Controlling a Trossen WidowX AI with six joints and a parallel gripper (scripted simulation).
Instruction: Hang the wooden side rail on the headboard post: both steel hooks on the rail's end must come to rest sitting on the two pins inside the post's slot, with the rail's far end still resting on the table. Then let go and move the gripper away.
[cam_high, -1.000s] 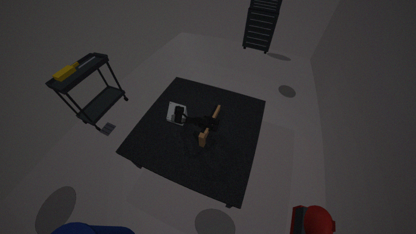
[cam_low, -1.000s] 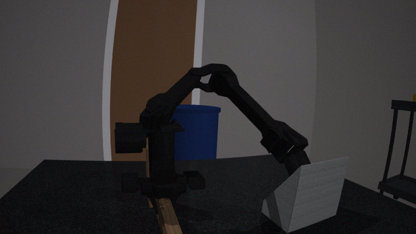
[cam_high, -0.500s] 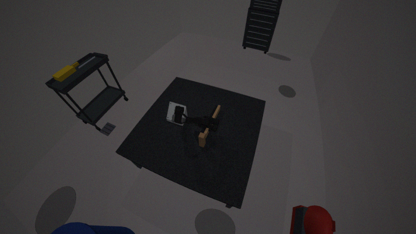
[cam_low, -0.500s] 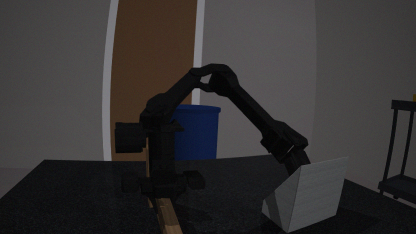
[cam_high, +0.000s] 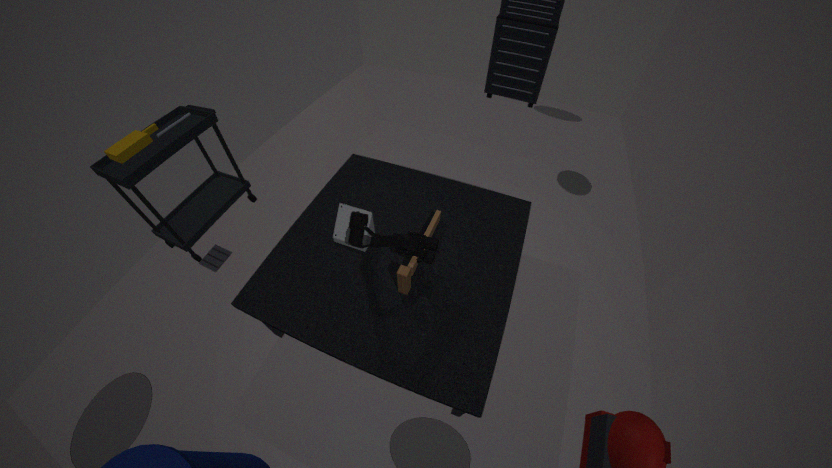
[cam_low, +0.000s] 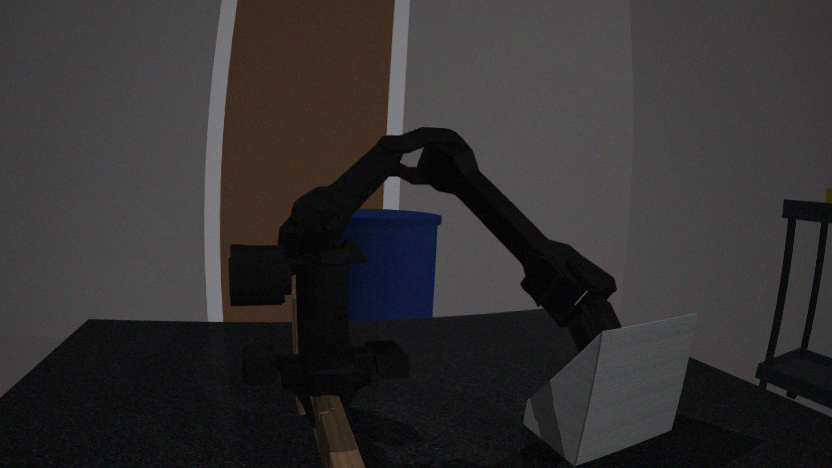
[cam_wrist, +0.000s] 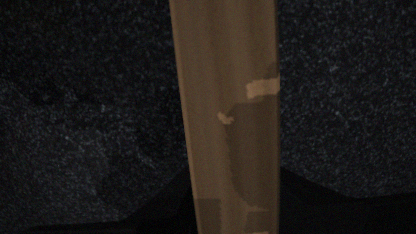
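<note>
Right now the wooden headboard post is 14 cm to the right of my gripper tip, 4 cm above it and 1 cm behind it.
</note>
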